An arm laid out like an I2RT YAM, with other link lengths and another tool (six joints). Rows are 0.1 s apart.
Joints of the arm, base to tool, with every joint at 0 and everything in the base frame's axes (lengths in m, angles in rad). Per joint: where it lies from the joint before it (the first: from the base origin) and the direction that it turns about. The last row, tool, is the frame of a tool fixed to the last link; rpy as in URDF.
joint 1: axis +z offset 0 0 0.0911
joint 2: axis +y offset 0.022 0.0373 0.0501
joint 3: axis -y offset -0.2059 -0.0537 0
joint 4: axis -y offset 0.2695 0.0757 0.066
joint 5: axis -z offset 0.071 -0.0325 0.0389
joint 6: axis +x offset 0.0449 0 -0.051
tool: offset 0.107 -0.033 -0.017 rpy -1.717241 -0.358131 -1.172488
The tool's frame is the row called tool.
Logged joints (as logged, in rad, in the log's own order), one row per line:
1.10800 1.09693 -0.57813 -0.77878 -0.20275 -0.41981
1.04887 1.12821 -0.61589 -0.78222 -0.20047 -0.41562
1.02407 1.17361 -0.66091 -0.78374 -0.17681 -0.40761
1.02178 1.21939 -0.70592 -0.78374 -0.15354 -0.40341
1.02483 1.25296 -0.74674 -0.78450 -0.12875 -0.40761
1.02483 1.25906 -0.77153 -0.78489 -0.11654 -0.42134
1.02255 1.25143 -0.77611 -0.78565 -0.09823 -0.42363
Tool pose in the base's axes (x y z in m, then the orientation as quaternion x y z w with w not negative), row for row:
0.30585 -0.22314 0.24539 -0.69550 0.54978 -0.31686 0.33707
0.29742 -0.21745 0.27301 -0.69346 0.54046 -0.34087 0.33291
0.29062 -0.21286 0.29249 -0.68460 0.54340 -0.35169 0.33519
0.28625 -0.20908 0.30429 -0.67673 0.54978 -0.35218 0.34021
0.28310 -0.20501 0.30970 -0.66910 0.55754 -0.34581 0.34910
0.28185 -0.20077 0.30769 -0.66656 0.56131 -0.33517 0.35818
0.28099 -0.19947 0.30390 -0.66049 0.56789 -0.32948 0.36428
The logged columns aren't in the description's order. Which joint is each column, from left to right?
Columns, left to right: joint 2, joint 3, joint 4, joint 1, joint 6, joint 5.
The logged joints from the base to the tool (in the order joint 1, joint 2, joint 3, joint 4, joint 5, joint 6), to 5 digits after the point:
-0.77878 1.10800 1.09693 -0.57813 -0.41981 -0.20275
-0.78222 1.04887 1.12821 -0.61589 -0.41562 -0.20047
-0.78374 1.02407 1.17361 -0.66091 -0.40761 -0.17681
-0.78374 1.02178 1.21939 -0.70592 -0.40341 -0.15354
-0.78450 1.02483 1.25296 -0.74674 -0.40761 -0.12875
-0.78489 1.02483 1.25906 -0.77153 -0.42134 -0.11654
-0.78565 1.02255 1.25143 -0.77611 -0.42363 -0.09823

